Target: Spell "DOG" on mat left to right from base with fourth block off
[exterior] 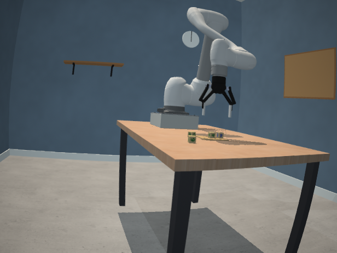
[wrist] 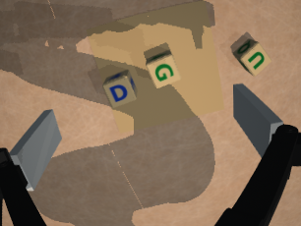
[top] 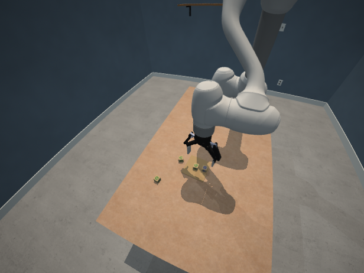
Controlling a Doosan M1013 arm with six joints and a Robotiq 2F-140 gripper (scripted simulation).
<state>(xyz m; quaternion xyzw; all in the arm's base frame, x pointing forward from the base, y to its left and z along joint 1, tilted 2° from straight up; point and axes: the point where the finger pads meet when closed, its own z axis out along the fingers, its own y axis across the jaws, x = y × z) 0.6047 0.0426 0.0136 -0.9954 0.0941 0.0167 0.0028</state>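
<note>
Right now my hand is 110 mm above the G block and 20 mm to the left of it. The rest, counted from my hand: D block (110 mm below, 30 mm to the left); tan mat (130 mm below, 20 mm to the right).
</note>
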